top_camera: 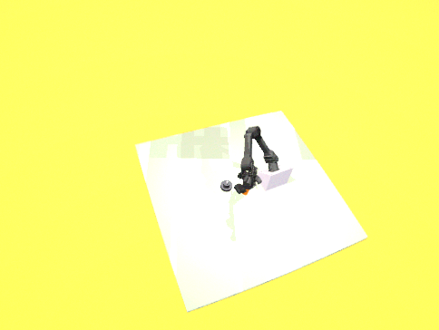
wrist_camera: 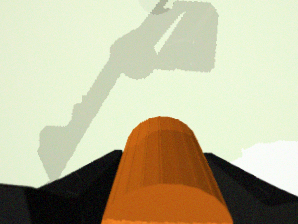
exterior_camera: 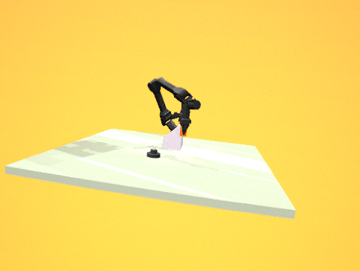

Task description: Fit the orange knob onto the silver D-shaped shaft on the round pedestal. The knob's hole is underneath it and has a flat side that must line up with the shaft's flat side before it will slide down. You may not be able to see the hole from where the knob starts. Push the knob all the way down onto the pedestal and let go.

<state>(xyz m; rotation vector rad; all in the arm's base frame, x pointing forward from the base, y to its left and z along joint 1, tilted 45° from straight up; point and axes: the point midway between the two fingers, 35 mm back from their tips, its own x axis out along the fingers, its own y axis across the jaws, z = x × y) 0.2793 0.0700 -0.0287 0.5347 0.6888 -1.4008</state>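
Now: gripper tip 17 cm to the left of the dark round pedestal, 12 cm above it and 3 cm short of it. Also, from my gripper tip: orange knob (3 cm above).
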